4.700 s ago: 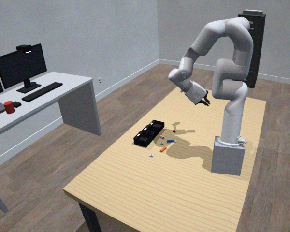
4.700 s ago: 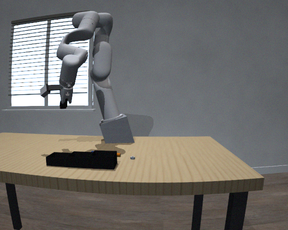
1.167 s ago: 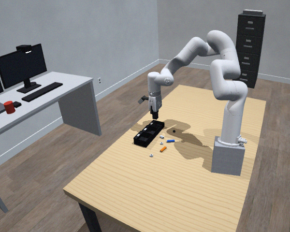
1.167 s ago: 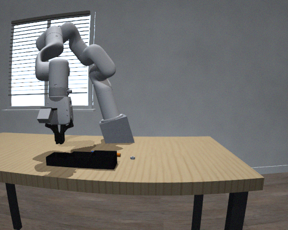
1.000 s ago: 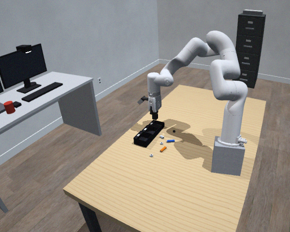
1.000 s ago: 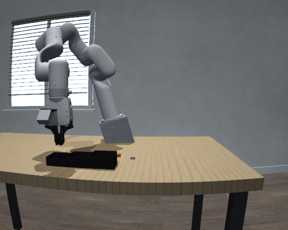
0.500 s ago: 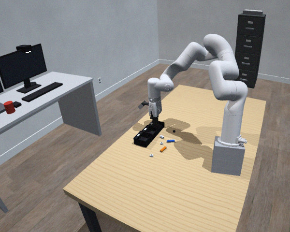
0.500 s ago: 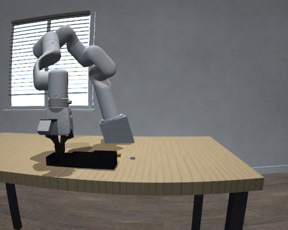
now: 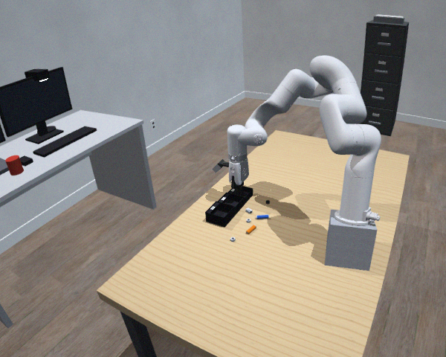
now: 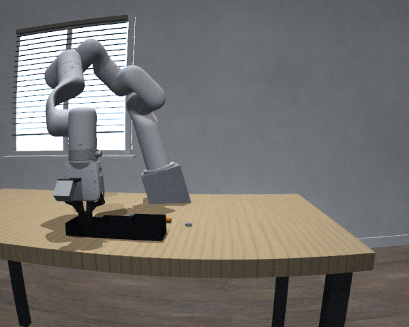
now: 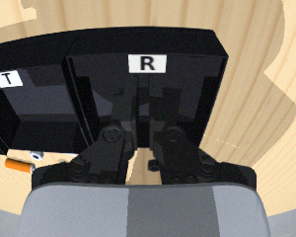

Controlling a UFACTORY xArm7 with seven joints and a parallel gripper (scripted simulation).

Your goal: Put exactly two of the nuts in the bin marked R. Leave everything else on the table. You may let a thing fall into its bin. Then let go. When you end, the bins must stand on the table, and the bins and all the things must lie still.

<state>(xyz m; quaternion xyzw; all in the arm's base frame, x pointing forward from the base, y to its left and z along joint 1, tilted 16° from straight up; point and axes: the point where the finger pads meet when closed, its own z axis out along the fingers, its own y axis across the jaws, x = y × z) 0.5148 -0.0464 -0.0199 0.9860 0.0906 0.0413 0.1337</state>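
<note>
Now: hand 80 mm to the right of the black bin, 20 mm past it and 10 mm above it. Also, from my hand: blue piece 160 mm behind, 70 mm to the left, 30 mm below; small black piece 120 mm behind, 30 mm to the right, 30 mm below; orange piece 170 mm behind, 160 mm to the left, 30 mm below.
</note>
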